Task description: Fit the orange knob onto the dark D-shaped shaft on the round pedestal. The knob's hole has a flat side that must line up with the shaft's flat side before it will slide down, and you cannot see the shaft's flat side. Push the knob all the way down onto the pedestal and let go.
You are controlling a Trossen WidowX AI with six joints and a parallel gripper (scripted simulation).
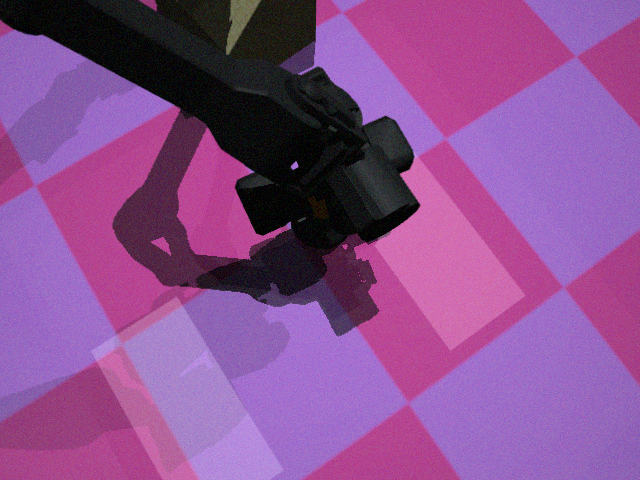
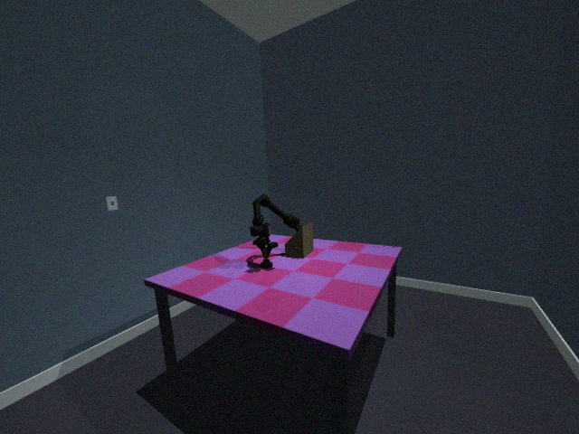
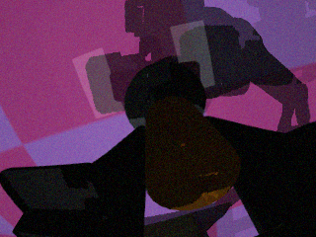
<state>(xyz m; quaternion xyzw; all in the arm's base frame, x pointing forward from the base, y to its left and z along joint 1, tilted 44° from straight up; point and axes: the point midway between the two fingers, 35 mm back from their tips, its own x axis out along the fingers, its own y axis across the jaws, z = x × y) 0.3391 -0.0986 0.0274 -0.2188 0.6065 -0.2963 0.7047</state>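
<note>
Right now my gripper tip is 2 cm below the orange knob. Also, from my gripper tip: dark round pedestal (4 cm below).
</note>
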